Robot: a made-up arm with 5 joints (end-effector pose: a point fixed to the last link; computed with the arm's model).
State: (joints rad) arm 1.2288 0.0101 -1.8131 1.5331 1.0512
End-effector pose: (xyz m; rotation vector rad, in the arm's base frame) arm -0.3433 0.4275 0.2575 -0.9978 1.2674 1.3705
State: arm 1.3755 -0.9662 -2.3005 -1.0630 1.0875
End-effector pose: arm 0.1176 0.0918 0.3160 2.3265 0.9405 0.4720
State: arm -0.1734 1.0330 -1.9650 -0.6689 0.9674
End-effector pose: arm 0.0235 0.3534 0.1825 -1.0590 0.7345 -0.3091
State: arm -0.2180 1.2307 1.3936 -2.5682 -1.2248
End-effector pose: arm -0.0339 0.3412 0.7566 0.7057 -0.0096 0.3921
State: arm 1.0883 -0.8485 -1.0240 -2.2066 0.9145
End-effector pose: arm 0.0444 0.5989 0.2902 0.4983 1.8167 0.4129
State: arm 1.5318 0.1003 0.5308 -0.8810 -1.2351
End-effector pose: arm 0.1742 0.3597 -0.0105 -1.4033 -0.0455 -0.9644
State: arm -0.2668 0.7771 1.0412 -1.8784 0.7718
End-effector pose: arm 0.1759 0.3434 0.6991 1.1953 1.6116 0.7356
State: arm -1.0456 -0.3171 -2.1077 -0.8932 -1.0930
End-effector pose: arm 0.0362 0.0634 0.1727 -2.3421 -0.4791 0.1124
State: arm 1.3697 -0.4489 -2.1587 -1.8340 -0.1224
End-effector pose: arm 0.1021 0.1750 0.4099 1.6114 0.4323 -0.4225
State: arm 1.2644 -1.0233 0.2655 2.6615 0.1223
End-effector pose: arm -0.4215 0.3426 0.1491 1.7668 -2.4105 -0.6883
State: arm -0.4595 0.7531 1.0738 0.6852 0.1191
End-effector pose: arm -0.1034 -0.1144 0.4326 2.0330 0.2930 -2.3092
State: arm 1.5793 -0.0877 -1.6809 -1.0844 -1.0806
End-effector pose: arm 0.0735 0.0564 0.2431 0.5682 0.2678 -2.1279
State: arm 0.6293 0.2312 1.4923 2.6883 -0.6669
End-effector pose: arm -0.2345 0.5336 0.4218 -0.6237 1.8585 1.5039
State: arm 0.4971 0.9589 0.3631 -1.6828 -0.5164
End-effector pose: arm 0.3675 0.2937 0.4183 1.0757 1.1622 -0.7213
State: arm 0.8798 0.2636 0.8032 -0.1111 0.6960
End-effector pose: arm 0.2767 0.2429 0.3116 0.8641 0.6478 -1.4797
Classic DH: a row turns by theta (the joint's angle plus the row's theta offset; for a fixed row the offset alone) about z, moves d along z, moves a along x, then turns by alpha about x. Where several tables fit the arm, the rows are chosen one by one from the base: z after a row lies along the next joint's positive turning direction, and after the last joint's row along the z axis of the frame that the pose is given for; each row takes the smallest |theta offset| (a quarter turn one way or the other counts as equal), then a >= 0, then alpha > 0; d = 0 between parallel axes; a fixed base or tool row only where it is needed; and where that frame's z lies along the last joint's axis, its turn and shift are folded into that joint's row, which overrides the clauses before.
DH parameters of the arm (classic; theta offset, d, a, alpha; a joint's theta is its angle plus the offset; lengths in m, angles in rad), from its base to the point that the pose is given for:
base (fixed): 0.7265 0.1946 0.0362 -1.1586
joint 1: 1.2288 0.3007 -0.0475 2.2251
joint 2: 0.2805 0.2515 0.0303 -2.4381
joint 3: -1.4033 0.1212 0.028 -2.001
joint 4: 0.7644 -0.037 -0.0173 -1.964
joint 5: 1.2288 0.309 -0.0211 -1.2607
tool (fixed): -2.9985 -0.0107 0 0

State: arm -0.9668 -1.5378 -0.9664 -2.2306 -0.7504
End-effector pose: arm -0.0480 0.2823 0.7029 0.6826 -1.0926 -0.7676
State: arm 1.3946 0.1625 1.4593 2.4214 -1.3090
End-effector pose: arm -0.2604 0.5384 0.3640 -0.2908 2.2090 1.6502
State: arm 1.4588 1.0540 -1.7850 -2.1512 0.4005
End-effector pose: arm 0.0410 0.0187 0.3471 2.2982 0.0144 -0.5757
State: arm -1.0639 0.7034 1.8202 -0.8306 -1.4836
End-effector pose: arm 0.0557 -0.0023 0.7058 0.3461 -0.4152 -1.7439
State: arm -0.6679 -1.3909 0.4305 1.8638 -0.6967
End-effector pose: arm -0.1978 0.4433 0.3046 -0.8349 1.0924 0.9773
